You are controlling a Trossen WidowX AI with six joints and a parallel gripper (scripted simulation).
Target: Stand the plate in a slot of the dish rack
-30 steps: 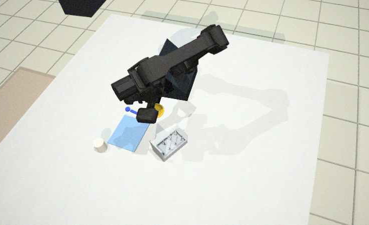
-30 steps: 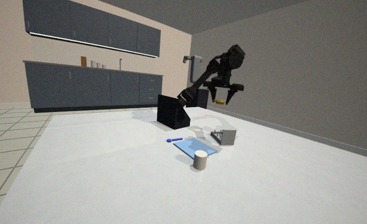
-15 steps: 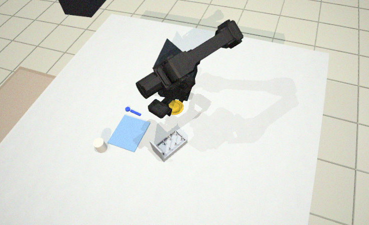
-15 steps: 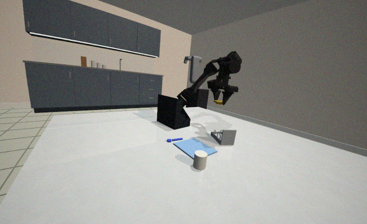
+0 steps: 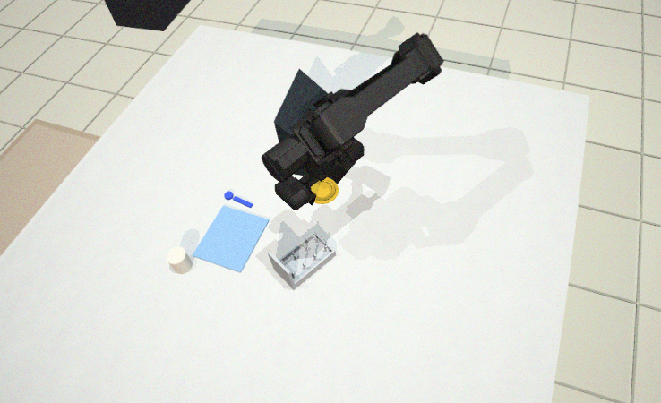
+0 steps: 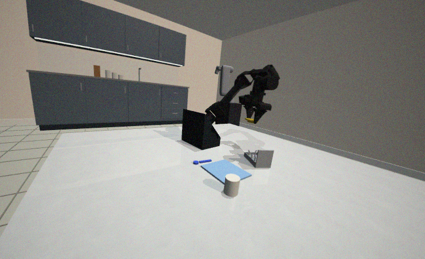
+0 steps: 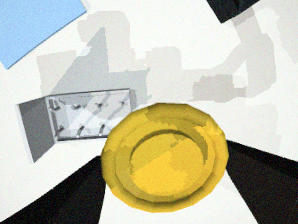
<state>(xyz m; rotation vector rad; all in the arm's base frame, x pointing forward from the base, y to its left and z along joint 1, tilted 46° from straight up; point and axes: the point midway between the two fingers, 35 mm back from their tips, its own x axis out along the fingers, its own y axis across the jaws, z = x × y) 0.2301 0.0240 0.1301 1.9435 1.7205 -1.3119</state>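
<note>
Right now the grey dish rack is 150 mm below my gripper tip, 80 mm ahead of it and 30 mm to the right of it. The rest, counted from my gripper tip: yellow plate: 10 mm above; then light blue mat: 230 mm to the right, 170 mm below, 70 mm ahead; then blue spoon: 260 mm to the right, 170 mm below, 40 mm behind.
</note>
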